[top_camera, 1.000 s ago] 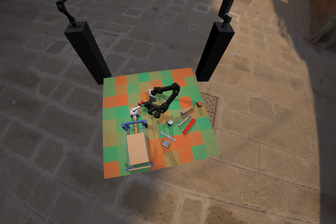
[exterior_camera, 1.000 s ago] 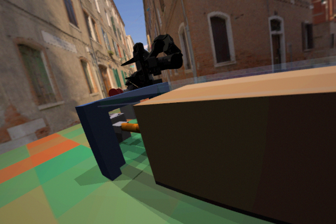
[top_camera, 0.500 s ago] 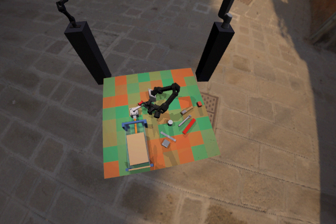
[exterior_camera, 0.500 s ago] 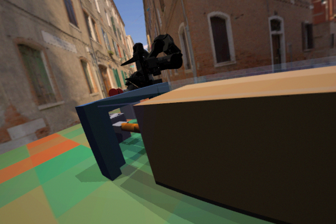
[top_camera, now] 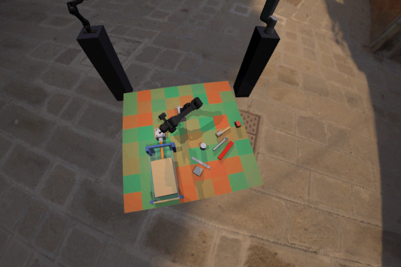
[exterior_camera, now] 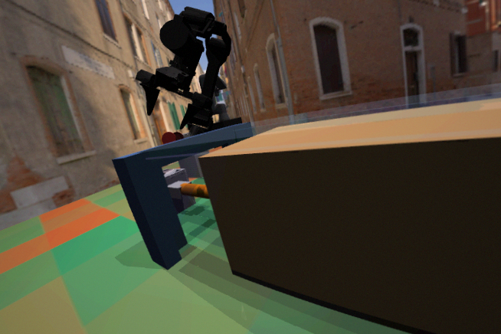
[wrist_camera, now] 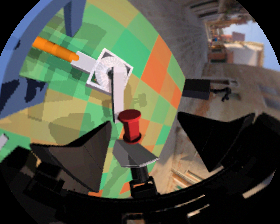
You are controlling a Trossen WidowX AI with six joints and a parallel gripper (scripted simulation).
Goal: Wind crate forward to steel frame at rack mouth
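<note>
My gripper tip is 9 cm above the grey winch handle and 1 cm to the left of it. Round my gripper tip: red knob: 6 cm below, 2 cm to the left, 2 cm behind; grey winch: 17 cm below, 8 cm to the right, 2 cm ahead; round puck: 35 cm to the left, 19 cm ahead, 17 cm below.
</note>
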